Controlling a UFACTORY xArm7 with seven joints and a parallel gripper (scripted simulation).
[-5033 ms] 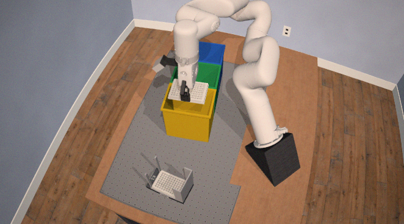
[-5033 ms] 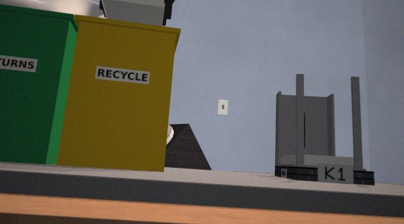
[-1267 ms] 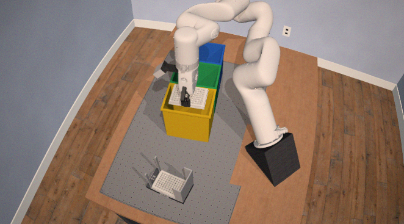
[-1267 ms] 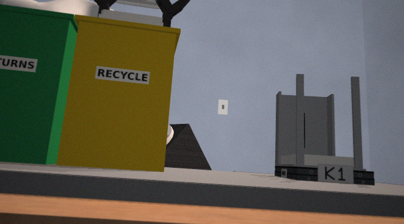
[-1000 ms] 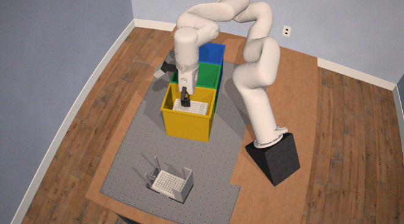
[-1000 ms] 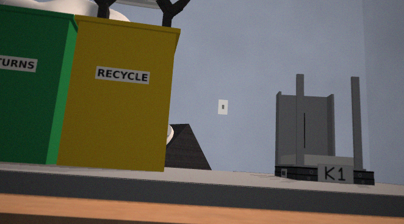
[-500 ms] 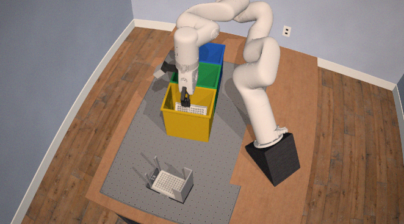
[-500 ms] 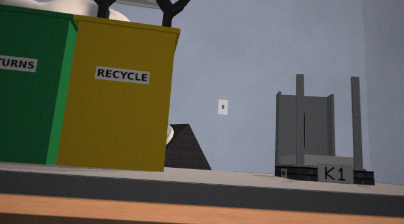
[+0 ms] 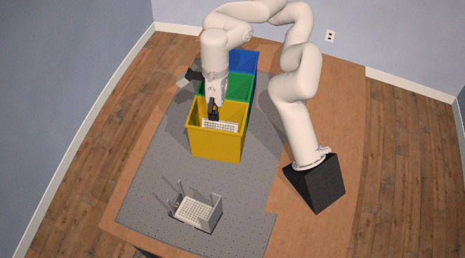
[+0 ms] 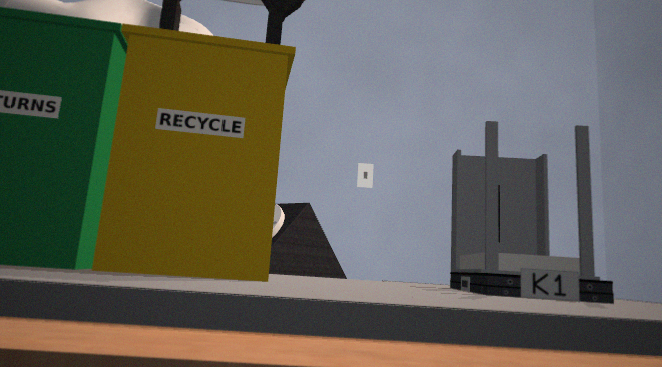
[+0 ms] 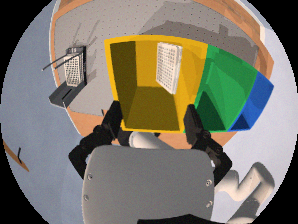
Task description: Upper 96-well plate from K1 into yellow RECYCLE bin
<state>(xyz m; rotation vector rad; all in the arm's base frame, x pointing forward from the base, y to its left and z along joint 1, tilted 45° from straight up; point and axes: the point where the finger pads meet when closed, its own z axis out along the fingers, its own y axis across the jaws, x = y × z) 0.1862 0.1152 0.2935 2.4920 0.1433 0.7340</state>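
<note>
Right now my hand is 13 cm above the yellow bin. Also, from my hand: green bin (13 cm to the right, 13 cm below, 1 cm behind); then blue bin (26 cm to the right, 13 cm below, 1 cm behind); then K1 sign (27 cm to the left, 21 cm below, 11 cm ahead).
</note>
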